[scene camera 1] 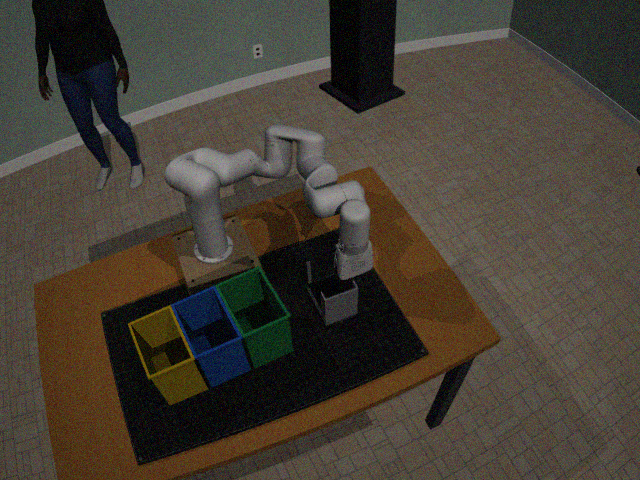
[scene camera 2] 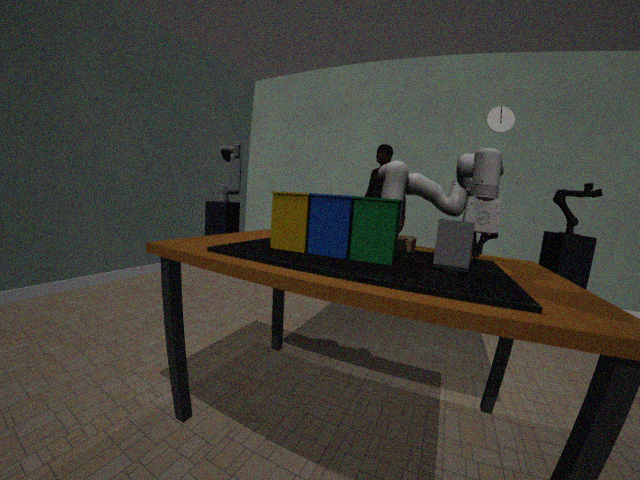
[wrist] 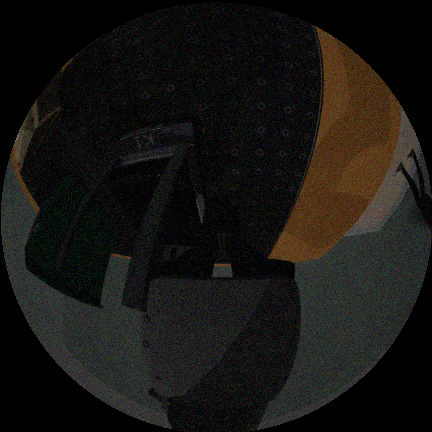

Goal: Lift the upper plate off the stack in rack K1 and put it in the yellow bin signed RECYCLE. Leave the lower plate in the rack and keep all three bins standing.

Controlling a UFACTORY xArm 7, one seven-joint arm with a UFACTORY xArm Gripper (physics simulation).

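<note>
Rack K1 is a grey, open-topped box standing on the black mat, with its label at the top of the wrist view. The plates cannot be made out in its dark inside. The yellow bin stands upright at the left end of the bin row; its sign is not readable. My gripper is shut and empty. It is low beside the rack, on the side away from the bins, outside the rack wall in the wrist view. In scene camera 1 its fingers are hidden behind the rack.
The blue bin and green bin stand upright in the row beside the yellow one, the green nearest the rack. The black mat lies on the wooden table. A person stands behind the table.
</note>
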